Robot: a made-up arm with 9 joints. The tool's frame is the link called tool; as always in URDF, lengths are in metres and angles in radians. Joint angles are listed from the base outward. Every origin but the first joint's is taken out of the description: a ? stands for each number. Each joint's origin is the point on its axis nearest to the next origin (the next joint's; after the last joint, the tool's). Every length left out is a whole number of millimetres.
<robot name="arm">
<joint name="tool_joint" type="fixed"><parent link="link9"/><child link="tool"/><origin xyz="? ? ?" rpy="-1.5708 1.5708 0"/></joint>
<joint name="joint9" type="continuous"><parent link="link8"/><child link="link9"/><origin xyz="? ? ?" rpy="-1.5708 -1.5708 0"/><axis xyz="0 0 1"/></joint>
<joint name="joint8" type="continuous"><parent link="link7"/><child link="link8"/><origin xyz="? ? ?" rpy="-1.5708 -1.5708 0"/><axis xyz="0 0 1"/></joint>
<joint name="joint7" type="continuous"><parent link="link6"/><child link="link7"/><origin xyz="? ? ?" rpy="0 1.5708 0"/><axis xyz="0 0 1"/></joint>
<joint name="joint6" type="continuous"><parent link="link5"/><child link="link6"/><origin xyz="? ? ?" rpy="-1.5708 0 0"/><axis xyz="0 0 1"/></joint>
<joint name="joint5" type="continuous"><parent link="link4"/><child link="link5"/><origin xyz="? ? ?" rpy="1.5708 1.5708 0"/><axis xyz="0 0 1"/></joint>
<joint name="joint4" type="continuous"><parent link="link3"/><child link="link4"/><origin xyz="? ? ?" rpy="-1.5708 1.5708 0"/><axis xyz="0 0 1"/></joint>
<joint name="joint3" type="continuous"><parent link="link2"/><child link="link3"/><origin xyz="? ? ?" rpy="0 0 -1.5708"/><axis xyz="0 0 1"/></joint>
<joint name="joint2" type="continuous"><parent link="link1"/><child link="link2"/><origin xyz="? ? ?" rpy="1.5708 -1.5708 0"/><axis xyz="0 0 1"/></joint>
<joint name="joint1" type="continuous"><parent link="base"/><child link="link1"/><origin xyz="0 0 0.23" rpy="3.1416 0 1.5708"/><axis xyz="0 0 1"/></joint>
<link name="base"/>
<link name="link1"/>
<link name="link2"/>
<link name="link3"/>
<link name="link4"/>
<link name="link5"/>
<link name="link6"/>
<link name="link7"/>
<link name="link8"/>
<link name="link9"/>
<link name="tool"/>
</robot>
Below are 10 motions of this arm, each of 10 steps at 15 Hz.
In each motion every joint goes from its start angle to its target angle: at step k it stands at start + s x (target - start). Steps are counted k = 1, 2, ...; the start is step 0. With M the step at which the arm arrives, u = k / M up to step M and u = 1 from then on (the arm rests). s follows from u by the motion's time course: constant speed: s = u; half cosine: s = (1 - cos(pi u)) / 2; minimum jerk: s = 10 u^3 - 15 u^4 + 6 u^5.
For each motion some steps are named. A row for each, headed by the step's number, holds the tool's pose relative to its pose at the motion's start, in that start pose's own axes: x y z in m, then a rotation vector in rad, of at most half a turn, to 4 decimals.
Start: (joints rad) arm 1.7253 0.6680 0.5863 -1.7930 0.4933 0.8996 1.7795 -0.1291 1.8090
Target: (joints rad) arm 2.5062 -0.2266 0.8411 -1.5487 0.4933 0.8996 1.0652 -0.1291 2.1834
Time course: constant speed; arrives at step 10
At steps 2, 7, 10:
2: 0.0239 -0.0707 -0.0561 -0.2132 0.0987 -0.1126
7: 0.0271 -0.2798 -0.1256 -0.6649 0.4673 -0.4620
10: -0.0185 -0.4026 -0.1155 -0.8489 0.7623 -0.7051

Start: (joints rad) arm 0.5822 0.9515 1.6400 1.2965 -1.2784 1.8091 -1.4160 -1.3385 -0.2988
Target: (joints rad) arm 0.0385 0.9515 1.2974 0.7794 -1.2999 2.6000 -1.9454 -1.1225 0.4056
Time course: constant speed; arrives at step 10
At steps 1, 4, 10:
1: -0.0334 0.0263 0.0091 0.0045 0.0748 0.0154
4: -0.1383 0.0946 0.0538 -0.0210 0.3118 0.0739
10: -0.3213 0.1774 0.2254 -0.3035 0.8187 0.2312

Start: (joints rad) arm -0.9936 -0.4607 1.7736 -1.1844 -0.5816 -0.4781 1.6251 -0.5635 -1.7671
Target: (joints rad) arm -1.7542 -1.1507 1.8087 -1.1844 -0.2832 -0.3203 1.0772 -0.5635 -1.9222
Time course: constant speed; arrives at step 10
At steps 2, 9, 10:
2: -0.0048 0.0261 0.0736 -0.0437 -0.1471 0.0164
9: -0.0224 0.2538 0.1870 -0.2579 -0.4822 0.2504
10: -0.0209 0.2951 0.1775 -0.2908 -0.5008 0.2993

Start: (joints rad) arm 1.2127 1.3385 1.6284 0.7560 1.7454 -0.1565 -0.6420 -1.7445 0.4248
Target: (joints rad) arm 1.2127 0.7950 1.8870 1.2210 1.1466 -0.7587 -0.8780 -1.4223 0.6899
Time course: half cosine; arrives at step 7
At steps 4, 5, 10:
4: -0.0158 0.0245 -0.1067 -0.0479 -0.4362 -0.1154
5: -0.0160 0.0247 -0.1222 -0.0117 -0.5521 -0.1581
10: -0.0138 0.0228 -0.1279 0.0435 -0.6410 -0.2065

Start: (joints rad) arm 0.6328 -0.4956 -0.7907 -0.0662 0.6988 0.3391 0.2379 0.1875 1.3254
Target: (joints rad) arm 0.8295 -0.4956 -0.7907 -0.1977 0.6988 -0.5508 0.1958 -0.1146 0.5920
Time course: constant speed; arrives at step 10
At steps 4, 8, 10:
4: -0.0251 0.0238 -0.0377 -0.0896 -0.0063 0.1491
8: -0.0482 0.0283 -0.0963 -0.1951 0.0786 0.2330
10: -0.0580 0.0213 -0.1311 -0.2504 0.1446 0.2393

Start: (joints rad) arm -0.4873 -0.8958 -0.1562 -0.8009 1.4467 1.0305 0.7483 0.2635 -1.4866
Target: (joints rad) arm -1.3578 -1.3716 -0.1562 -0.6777 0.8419 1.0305 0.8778 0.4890 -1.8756
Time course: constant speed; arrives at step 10
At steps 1, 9, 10:
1: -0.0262 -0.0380 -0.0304 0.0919 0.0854 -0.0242
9: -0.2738 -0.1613 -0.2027 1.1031 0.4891 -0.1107
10: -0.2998 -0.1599 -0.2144 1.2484 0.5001 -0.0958

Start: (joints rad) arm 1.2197 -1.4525 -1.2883 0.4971 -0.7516 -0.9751 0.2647 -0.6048 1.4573
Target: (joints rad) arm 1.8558 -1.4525 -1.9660 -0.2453 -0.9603 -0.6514 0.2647 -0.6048 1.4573
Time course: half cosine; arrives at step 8
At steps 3, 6, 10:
3: -0.3174 -0.2314 -0.1161 0.3732 -0.3541 -0.2371
6: -0.7573 -0.3387 -0.6141 1.0637 -0.9904 -0.6142
10: -0.8152 -0.2998 -0.7722 1.2572 -1.1631 -0.6976

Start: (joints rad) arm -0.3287 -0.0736 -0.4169 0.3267 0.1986 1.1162 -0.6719 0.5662 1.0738
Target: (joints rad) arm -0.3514 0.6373 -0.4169 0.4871 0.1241 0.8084 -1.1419 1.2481 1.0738
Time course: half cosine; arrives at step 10
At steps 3, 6, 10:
3: 0.0282 0.0744 -0.0728 -0.1159 -0.1583 -0.2859
6: 0.1843 0.2011 -0.2311 -0.3104 -0.5296 -0.9258
10: 0.3762 0.2396 -0.3140 -0.4036 -0.8220 -1.4360

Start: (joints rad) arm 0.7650 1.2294 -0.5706 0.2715 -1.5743 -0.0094 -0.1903 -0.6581 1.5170
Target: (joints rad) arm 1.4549 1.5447 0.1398 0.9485 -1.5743 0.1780 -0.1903 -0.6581 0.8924
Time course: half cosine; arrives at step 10
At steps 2, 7, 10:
2: -0.0108 0.1012 -0.0709 -0.0822 -0.0256 -0.0048
7: -0.0862 0.4293 -0.8625 -0.5887 -0.3477 0.0638
10: -0.0837 0.3840 -1.1000 -0.6904 -0.4830 0.1319

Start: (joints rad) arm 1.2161 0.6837 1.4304 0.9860 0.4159 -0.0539 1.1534 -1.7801 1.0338
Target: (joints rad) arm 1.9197 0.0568 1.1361 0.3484 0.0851 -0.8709 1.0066 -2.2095 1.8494
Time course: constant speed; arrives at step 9
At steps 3, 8, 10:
3: 0.4304 0.1793 0.3960 -0.5534 0.2550 0.4906
8: 0.7907 0.8062 0.7716 -1.3844 0.4493 1.1381
10: 0.8027 0.9242 0.8060 -1.5197 0.4574 1.2422

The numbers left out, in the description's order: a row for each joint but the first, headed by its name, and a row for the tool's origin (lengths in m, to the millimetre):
tool: 0.011 -0.11 0
joint9: 0.095 0.176 0
joint8: -0.012 0.008 0
joint7: -0.148 -0.341 0
joint6: 0.036 0.21 0
joint5: 0.108 -0.369 0
joint4: 0.036 0.349 0
joint3: -0.031 0.18 0
joint2: 0.105 0.405 0

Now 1 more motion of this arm.
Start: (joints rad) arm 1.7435 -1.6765 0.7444 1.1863 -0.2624 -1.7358 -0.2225 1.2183 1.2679
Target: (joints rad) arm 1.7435 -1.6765 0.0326 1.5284 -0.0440 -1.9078 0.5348 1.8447 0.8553
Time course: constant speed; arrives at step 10
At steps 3, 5, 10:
3: -0.0327 -0.0326 -0.0243 0.6147 -0.1786 -0.0627
5: -0.0551 -0.0538 -0.0169 1.0427 -0.2549 -0.1132
10: -0.1292 -0.1869 0.0462 2.1437 -0.2760 -0.2509

